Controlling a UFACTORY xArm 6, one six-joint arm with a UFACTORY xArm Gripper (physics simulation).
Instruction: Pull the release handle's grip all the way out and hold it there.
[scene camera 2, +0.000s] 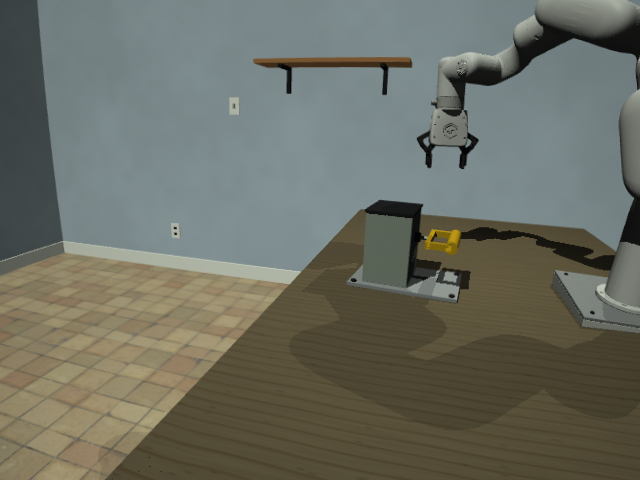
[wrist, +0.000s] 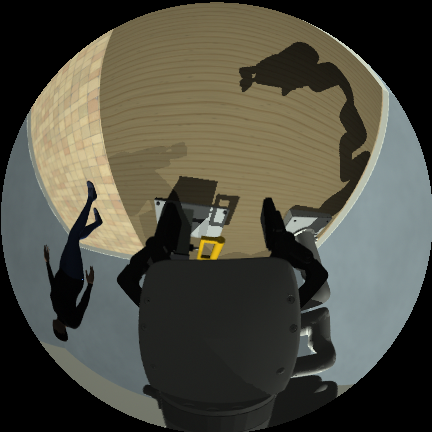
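Observation:
The release handle's yellow grip (scene camera 2: 453, 241) (wrist: 217, 248) is a frame with a thick round outer bar, on the right side of a grey-green box (scene camera 2: 388, 249) with a black top. A short thin rod joins it to the box, and it stands out level above the base plate (scene camera 2: 429, 292). My gripper (scene camera 2: 445, 166) (wrist: 219, 209) points straight down, open and empty, in the air above the grip and apart from it. In the wrist view the grip shows low between the fingers, partly hidden by the gripper body; the left finger covers part of the box and plate.
The box and plate stand on the wooden table (scene camera 2: 361, 361). The arm's own base plate (scene camera 2: 573, 302) (wrist: 305, 218) is at the right. A wall shelf (scene camera 2: 333, 62) is behind. A person (wrist: 70, 280) shows at the left in the wrist view.

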